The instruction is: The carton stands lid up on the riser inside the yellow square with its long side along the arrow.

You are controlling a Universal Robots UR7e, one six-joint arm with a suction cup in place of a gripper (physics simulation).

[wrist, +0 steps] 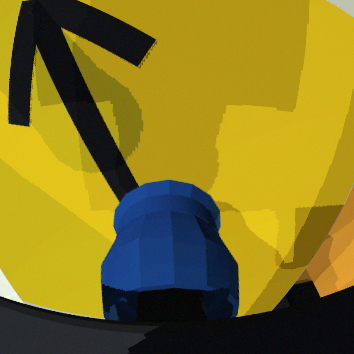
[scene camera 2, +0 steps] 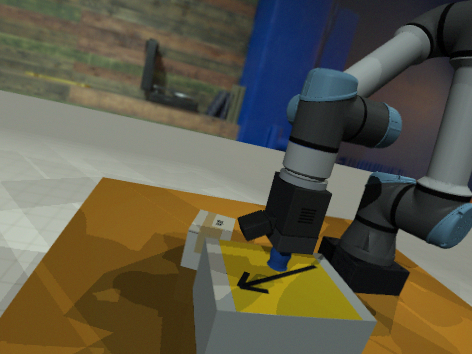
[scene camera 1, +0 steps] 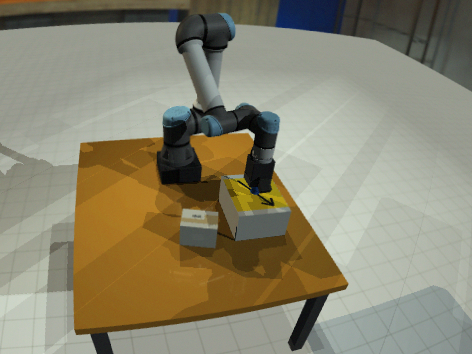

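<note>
A small white carton (scene camera 1: 198,235) (scene camera 2: 191,249) stands on the table beside the riser, apart from it, with tan tape and a printed label on its upper face. The grey-white riser (scene camera 1: 262,223) (scene camera 2: 285,337) is a larger box. Its top bears the yellow square (scene camera 1: 250,203) (scene camera 2: 310,297) (wrist: 175,75) with a black arrow (scene camera 1: 267,200) (scene camera 2: 280,278) (wrist: 90,117). My gripper, a blue suction cup (scene camera 1: 255,191) (scene camera 2: 278,263) (wrist: 169,235), is open and holds nothing. It hangs a little above the yellow square, near the arrow's shaft. The carton does not show in the wrist view.
The orange table (scene camera 1: 120,280) (scene camera 2: 125,205) bears the arm's black base (scene camera 1: 180,173) (scene camera 2: 375,275), behind the carton and riser in the first scene view. The riser stands near the table's right edge there. The forearm reaches over the table to the riser.
</note>
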